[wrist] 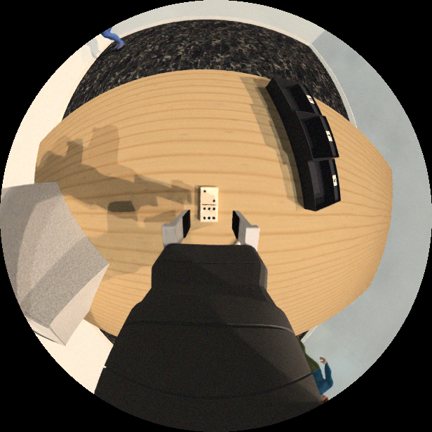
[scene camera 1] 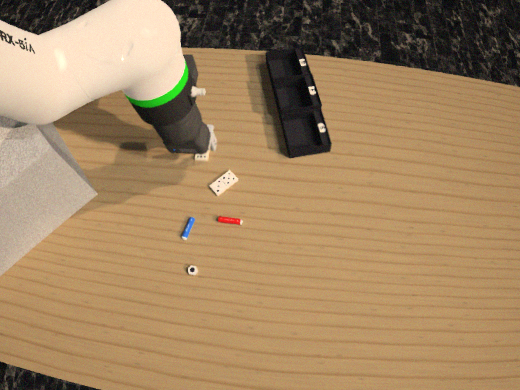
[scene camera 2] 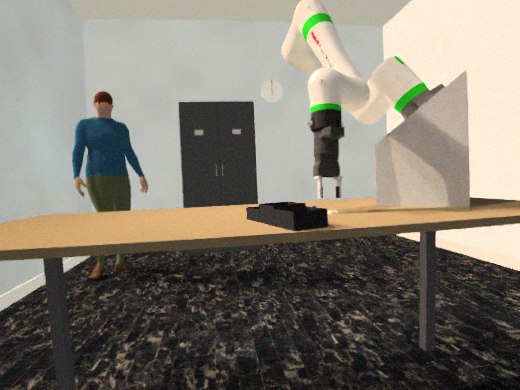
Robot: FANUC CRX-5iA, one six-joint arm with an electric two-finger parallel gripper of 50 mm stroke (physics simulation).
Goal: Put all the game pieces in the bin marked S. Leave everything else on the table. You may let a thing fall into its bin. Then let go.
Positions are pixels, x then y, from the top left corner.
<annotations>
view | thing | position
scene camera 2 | my gripper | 329, 198
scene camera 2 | black three-part bin tray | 293, 216
</annotations>
